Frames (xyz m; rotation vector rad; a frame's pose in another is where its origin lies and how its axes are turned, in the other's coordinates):
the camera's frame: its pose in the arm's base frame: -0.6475 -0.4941 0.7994 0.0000 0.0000 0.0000
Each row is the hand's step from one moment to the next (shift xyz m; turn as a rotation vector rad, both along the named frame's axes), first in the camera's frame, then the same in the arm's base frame.
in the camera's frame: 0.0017 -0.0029 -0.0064 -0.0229 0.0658 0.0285
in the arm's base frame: 0.0017 -0.0029 -0.0064 -0.0229 0.0658 0.0285
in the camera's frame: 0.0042 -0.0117 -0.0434 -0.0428 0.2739 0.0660
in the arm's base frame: 0.0042 -0.0117 -0.0434 -0.0428 0.2739 0.0660
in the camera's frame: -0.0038 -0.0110 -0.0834 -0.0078 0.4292 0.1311
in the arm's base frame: -0.0038 -0.0110 -0.0834 -0.0078 0.4292 0.1311
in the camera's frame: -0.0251 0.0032 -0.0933 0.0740 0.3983 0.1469
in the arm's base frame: -0.0251 0.0032 -0.0933 0.0740 0.3983 0.1469
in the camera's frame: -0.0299 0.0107 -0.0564 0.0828 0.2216 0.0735
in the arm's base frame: -0.0299 0.0107 -0.0564 0.0828 0.2216 0.0735
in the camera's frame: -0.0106 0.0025 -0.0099 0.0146 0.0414 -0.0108
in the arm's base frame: -0.0106 0.0025 -0.0099 0.0146 0.0414 -0.0108
